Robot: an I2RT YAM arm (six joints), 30 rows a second.
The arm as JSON. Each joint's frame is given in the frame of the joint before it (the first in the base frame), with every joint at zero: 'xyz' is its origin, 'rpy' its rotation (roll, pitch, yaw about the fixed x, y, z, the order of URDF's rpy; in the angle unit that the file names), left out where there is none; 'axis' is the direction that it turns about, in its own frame. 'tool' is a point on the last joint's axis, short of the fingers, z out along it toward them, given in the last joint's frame.
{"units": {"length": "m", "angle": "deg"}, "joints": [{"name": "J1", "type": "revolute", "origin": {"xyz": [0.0, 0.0, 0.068], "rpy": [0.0, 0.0, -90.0]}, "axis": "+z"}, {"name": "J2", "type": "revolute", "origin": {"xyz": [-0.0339, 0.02, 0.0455], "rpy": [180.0, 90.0, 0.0]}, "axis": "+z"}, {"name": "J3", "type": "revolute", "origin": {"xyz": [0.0, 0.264, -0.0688], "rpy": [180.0, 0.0, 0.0]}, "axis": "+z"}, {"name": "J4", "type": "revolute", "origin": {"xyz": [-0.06, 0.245, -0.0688]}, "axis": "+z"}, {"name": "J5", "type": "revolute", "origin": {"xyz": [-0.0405, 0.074, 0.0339], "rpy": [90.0, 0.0, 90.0]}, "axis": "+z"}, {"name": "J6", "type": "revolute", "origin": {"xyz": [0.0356, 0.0, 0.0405], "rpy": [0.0, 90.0, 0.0]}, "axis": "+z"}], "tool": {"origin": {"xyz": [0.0, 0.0, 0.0], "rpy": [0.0, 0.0, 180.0]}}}
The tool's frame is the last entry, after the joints.
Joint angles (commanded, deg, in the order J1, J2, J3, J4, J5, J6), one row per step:
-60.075, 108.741, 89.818, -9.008, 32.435, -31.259
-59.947, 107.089, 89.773, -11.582, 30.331, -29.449
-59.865, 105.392, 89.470, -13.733, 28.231, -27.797
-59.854, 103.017, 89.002, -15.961, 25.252, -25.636
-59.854, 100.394, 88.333, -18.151, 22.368, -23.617
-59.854, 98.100, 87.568, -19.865, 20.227, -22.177
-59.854, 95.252, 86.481, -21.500, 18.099, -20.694
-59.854, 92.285, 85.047, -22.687, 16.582, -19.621
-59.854, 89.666, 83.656, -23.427, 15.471, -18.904
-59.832, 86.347, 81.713, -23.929, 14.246, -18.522
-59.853, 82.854, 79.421, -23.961, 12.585, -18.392
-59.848, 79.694, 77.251, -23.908, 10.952, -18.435
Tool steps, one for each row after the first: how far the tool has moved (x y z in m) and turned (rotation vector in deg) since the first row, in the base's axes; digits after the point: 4 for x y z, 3 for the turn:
-0.0016, 0.0070, 0.0075, 1.201, -2.032, 1.243
-0.0038, 0.0142, 0.0143, 2.301, -4.033, 2.453
-0.0073, 0.0238, 0.0245, 3.315, -7.078, 4.115
-0.0117, 0.0346, 0.0348, 4.335, -9.993, 5.704
-0.0158, 0.0442, 0.0427, 5.164, -12.095, 6.883
-0.0213, 0.0562, 0.0519, 5.765, -14.363, 8.050
-0.0275, 0.0685, 0.0599, 5.995, -16.098, 8.906
-0.0330, 0.0793, 0.0662, 5.966, -17.400, 9.603
-0.0399, 0.0929, 0.0730, 5.626, -18.600, 10.639
-0.0470, 0.1069, 0.0786, 5.146, -19.850, 12.181
-0.0532, 0.1196, 0.0823, 4.752, -20.853, 13.797

